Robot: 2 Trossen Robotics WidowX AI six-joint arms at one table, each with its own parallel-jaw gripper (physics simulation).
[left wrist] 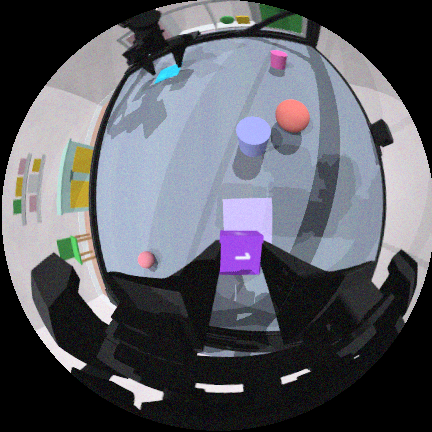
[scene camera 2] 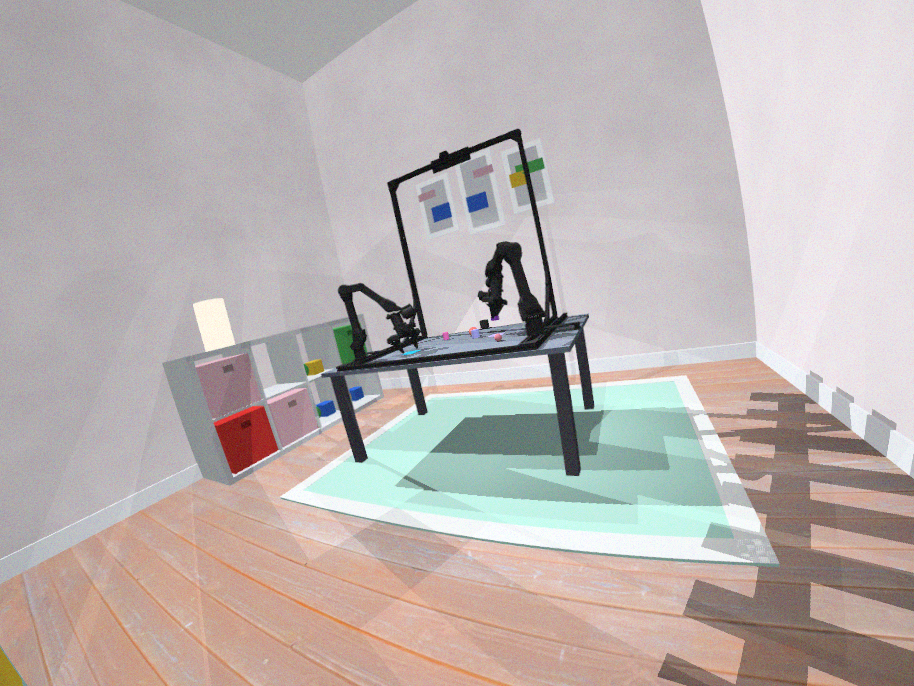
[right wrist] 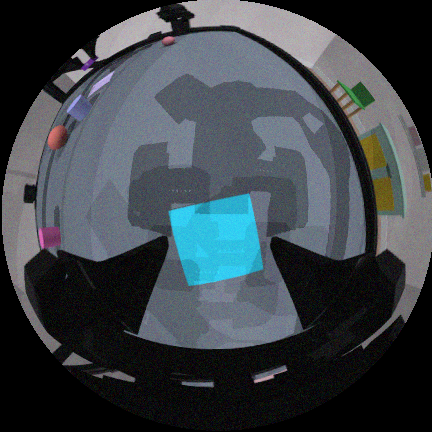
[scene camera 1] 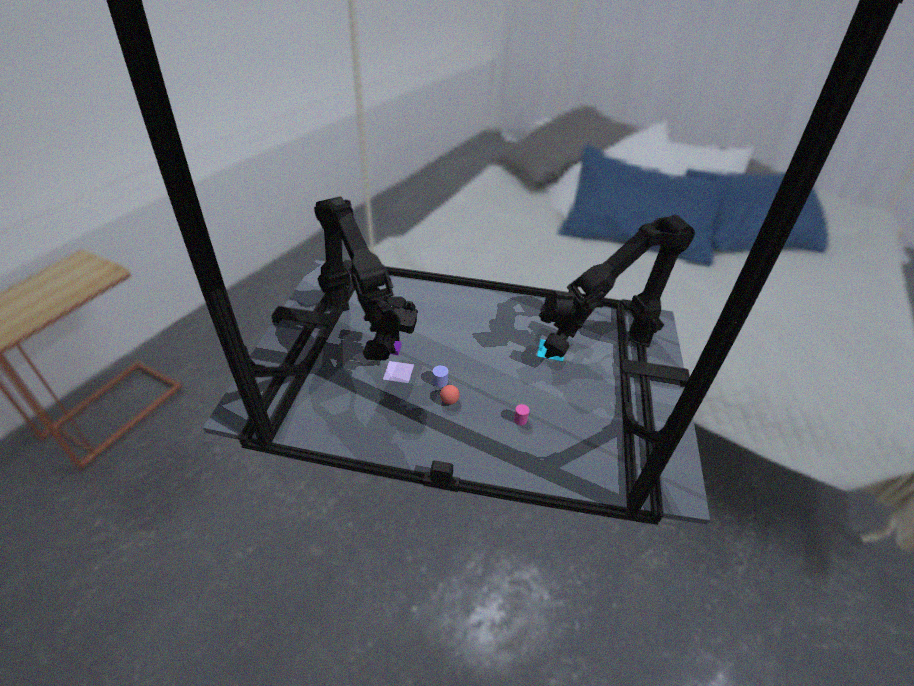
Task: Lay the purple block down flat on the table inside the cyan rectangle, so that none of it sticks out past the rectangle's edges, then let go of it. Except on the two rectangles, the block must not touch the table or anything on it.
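Places are measured from the left arm's base along level axes (x back, y right, z up), in metres.
Pixels of known places: left gripper, between the fingertips: [left wrist: 239, 244] [scene camera 2: 493, 318] [scene camera 1: 396, 347]; right gripper, between the fingertips: [left wrist: 165, 70] [scene camera 2: 410, 350] [right wrist: 220, 241]; left arm's base, origin of its link: [scene camera 2: 536, 333] [scene camera 1: 336, 300]; right arm's base, origin of its link: [left wrist: 158, 50] [scene camera 2: 361, 358] [scene camera 1: 640, 337].
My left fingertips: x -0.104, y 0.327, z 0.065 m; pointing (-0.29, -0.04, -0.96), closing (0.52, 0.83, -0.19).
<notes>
Ahead of a thing's pixels: the offset from my left fingertips to its middle. "spot": to the spot under its first point.
The purple block {dx +0.005, dy -0.003, dz +0.000 m} [scene camera 1: 397, 347] [scene camera 2: 495, 318] [left wrist: 240, 254] [right wrist: 88, 63] is between the fingers of my left gripper [left wrist: 239, 244], which is shut on it and holds it above the table. In the left wrist view it covers the near edge of the lavender rectangle {spot: dx -0.001, dy +0.007, dz -0.083 m} [scene camera 1: 398, 371] [left wrist: 247, 212] [right wrist: 101, 83]. The cyan rectangle {spot: dx -0.416, dy +0.056, dz -0.083 m} [scene camera 1: 542, 350] [scene camera 2: 411, 352] [left wrist: 167, 73] [right wrist: 215, 250] lies flat on the table. My right gripper [right wrist: 220, 241] is open and empty, low over the cyan rectangle, its fingertips at either side of it in the right wrist view. In scene camera 1 that gripper partly hides the rectangle.
A blue-violet cylinder {dx -0.097, dy +0.077, dz -0.064 m} [scene camera 1: 440, 376] [left wrist: 253, 136] and a red ball {dx -0.098, dy +0.148, dz -0.060 m} [scene camera 1: 449, 395] [left wrist: 292, 116] stand close together near the lavender rectangle. A magenta cylinder {dx -0.247, dy +0.264, dz -0.064 m} [scene camera 1: 521, 414] [left wrist: 278, 59] [right wrist: 50, 237] stands farther off. A small pink ball {dx -0.030, dy -0.189, dz -0.068 m} [scene camera 2: 498, 336] [left wrist: 146, 259] [right wrist: 168, 40] is on the table.
</notes>
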